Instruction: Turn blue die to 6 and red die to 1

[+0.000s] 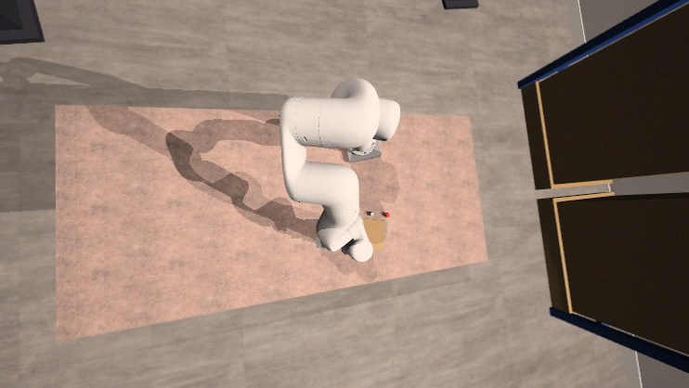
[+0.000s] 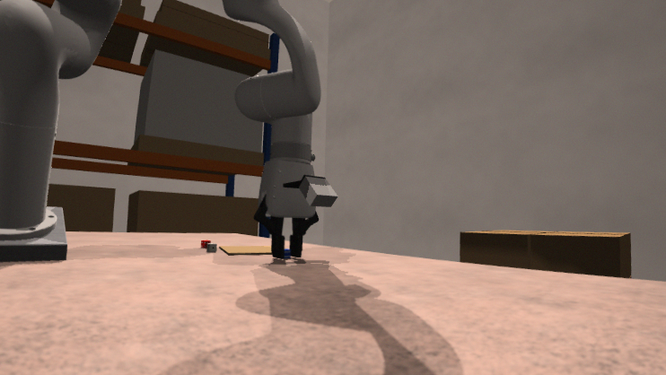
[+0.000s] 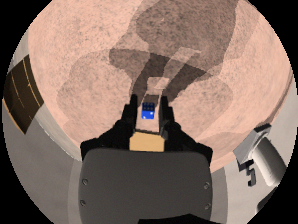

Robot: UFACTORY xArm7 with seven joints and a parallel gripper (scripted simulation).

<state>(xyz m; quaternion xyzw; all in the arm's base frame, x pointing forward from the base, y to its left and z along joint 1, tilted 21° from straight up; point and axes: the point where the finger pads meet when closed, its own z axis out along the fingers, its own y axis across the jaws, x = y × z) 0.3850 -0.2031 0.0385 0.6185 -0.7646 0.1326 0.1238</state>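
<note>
My gripper is now 10 mm to the right of the blue die and 10 mm above it. From my hand the other things lie so: tan mat (130 mm to the left, 30 mm ahead, 20 mm below); then red die (240 mm to the left, 30 mm behind, 10 mm below); then white die (170 mm to the left, 50 mm behind, 10 mm below).
</note>
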